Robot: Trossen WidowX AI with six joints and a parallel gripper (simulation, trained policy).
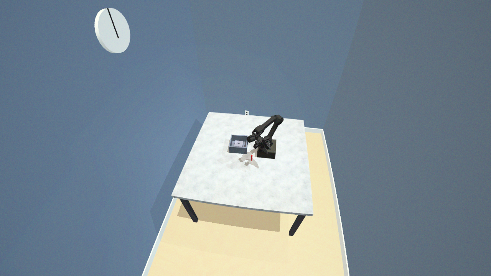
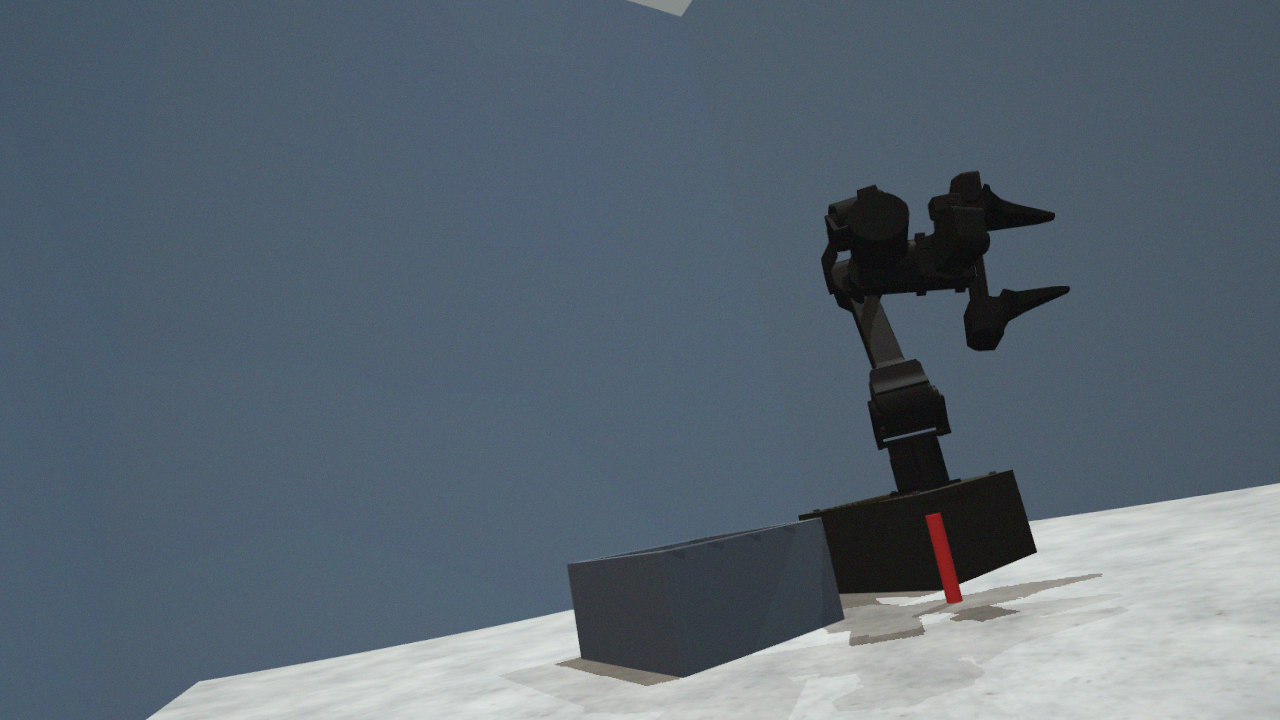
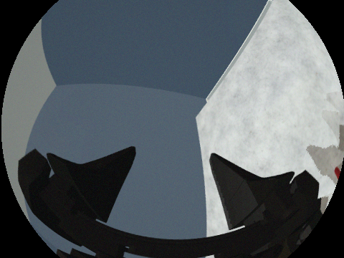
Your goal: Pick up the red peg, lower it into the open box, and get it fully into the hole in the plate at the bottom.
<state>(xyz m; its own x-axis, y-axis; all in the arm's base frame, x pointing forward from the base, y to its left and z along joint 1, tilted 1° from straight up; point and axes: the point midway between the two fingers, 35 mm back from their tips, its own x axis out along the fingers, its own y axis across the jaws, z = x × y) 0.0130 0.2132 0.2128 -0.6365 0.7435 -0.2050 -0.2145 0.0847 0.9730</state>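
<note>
Now: gripper tip 160 mm short of the red peg, 130 mm to the left of it and 260 mm above it. Round my gripper tip: grey box (330 mm ahead, 300 mm to the right, 280 mm below).
</note>
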